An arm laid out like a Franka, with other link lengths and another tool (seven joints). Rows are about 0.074 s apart.
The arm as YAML. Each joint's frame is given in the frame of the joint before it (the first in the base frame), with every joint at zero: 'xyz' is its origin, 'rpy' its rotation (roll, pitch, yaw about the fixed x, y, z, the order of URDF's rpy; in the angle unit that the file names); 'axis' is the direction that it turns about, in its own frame. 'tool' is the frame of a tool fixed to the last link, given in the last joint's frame.
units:
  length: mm
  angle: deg
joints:
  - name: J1
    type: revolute
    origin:
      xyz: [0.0, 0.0, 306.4]
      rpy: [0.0, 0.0, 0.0]
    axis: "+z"
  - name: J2
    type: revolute
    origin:
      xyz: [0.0, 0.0, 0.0]
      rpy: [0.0, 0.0, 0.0]
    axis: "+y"
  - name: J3
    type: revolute
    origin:
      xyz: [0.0, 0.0, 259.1]
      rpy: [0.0, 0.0, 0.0]
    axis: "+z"
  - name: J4
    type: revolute
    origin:
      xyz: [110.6, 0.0, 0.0]
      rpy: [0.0, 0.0, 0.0]
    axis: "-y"
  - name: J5
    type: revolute
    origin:
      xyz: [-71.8, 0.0, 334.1]
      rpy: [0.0, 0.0, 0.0]
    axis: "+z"
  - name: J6
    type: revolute
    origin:
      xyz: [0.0, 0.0, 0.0]
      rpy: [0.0, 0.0, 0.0]
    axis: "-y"
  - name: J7
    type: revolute
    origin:
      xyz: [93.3, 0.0, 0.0]
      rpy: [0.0, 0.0, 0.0]
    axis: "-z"
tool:
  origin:
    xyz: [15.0, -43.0, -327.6]
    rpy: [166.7, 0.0, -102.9]
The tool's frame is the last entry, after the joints.
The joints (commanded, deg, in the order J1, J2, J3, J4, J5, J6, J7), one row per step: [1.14 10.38 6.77 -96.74 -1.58 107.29 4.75]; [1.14 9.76 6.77 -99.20 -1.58 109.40 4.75]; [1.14 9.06 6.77 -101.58 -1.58 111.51 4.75]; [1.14 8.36 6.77 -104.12 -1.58 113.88 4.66]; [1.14 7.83 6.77 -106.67 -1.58 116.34 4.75]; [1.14 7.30 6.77 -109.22 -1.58 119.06 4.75]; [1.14 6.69 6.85 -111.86 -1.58 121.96 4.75]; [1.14 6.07 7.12 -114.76 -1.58 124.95 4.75]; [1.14 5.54 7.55 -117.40 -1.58 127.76 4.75]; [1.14 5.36 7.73 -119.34 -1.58 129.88 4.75]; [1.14 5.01 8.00 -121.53 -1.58 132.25 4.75]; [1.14 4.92 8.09 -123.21 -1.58 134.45 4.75]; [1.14 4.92 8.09 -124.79 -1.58 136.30 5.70]
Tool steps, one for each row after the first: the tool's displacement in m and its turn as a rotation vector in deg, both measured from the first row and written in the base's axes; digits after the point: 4 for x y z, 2 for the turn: [-0.0021 0.0001 -0.0087 -0.02 -0.27 0.06]; [-0.0039 0.0001 -0.0160 -0.02 -0.70 0.12]; [-0.0055 0.0003 -0.0240 -0.01 -1.23 0.28]; [-0.0077 0.0003 -0.0336 0.02 -1.67 0.25]; [-0.0088 0.0005 -0.0425 0.08 -2.36 0.31]; [-0.0097 0.0016 -0.0508 0.18 -3.22 0.46]; [-0.0127 0.0045 -0.0607 0.28 -3.93 0.80]; [-0.0156 0.0090 -0.0697 0.41 -4.62 1.29]; [-0.0184 0.0108 -0.0782 0.50 -4.97 1.51]; [-0.0215 0.0135 -0.0862 0.60 -5.49 1.83]; [-0.0227 0.0146 -0.0932 0.73 -6.09 1.96]; [-0.0262 0.0142 -0.1010 0.86 -6.35 1.04]
